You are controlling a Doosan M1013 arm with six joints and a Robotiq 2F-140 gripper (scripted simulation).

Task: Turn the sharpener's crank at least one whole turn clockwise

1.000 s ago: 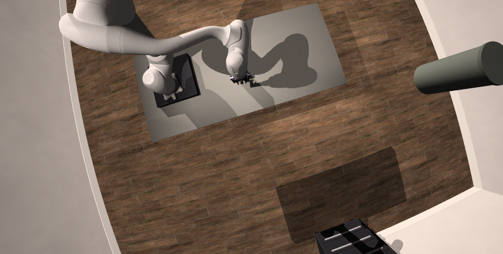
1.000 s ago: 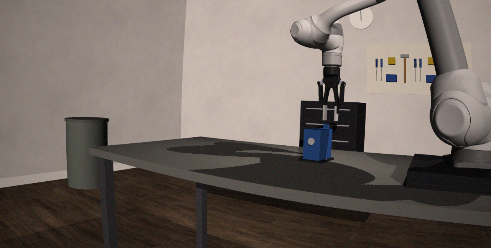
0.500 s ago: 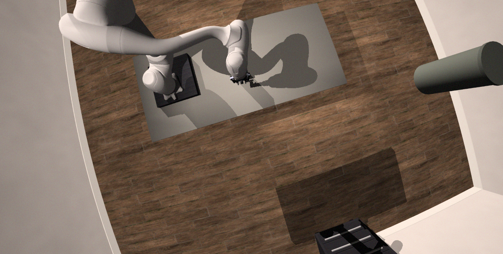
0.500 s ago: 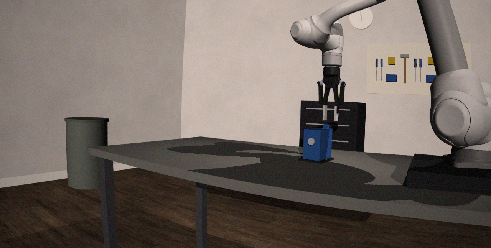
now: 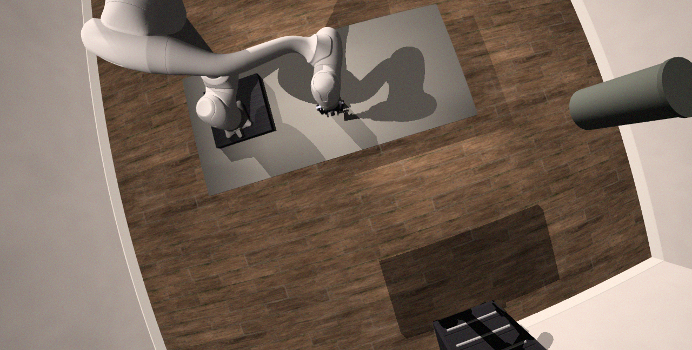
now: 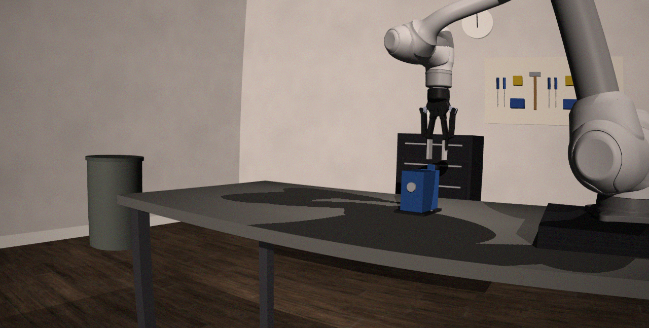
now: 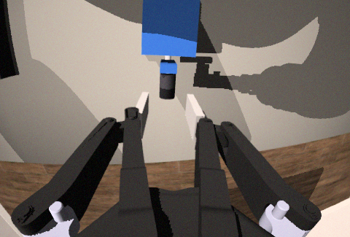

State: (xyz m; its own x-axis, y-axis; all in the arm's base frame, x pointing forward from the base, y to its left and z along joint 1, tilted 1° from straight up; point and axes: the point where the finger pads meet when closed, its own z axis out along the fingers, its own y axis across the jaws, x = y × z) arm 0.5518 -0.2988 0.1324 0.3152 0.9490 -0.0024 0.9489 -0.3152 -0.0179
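Now: the crank 6 cm below my hand, 2 cm to the left of it and 1 cm ahead of it.
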